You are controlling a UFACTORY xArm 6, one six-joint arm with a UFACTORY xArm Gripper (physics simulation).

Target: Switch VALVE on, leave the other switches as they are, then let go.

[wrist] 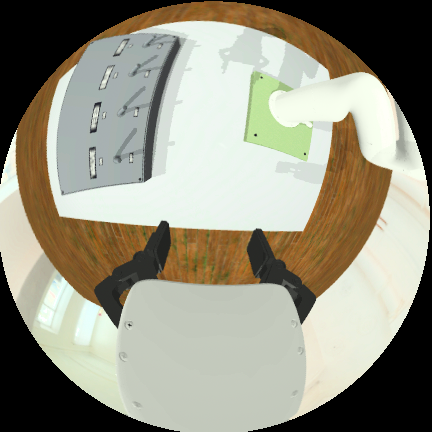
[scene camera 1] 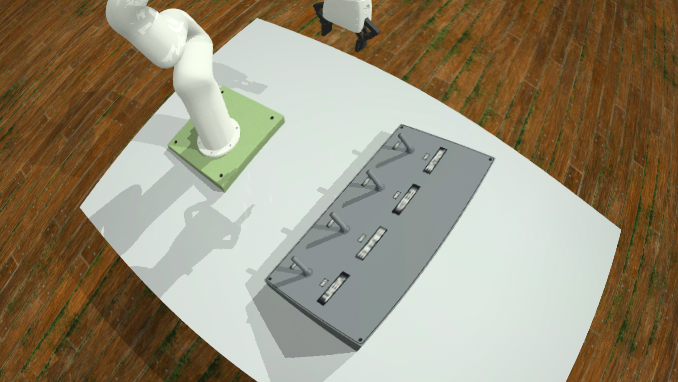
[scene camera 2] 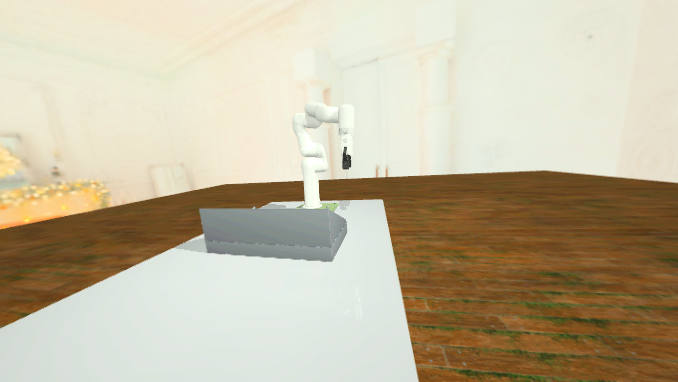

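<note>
The grey sloped switch panel (scene camera 1: 435, 215) (scene camera 2: 265, 227) (wrist: 75, 125) carries a row of grey levers. The VALVE lever (scene camera 1: 406, 143) (wrist: 126, 146) is at the panel's top end in scene camera 1 and the end nearest my gripper in the wrist view. It leans toward the robot-side edge, away from its name plate (scene camera 1: 435, 160) (wrist: 92, 162), whose letters are blurred. The other levers (scene camera 1: 375, 180) (scene camera 1: 339, 222) (scene camera 1: 301, 266) lean the same way. My gripper (scene camera 1: 342, 39) (scene camera 2: 346, 165) (wrist: 210, 235) is open and empty, high up and well apart from the panel, fingers pointing down.
The arm stands on a green base plate (scene camera 1: 257, 127) (wrist: 270, 132) at the robot side of the white table (scene camera 1: 500, 280) (scene camera 2: 225, 310) (wrist: 200, 200). The panel's raised back faces scene camera 2. Wooden floor (scene camera 1: 525, 75) surrounds the table. Small plates beside the levers are unreadable.
</note>
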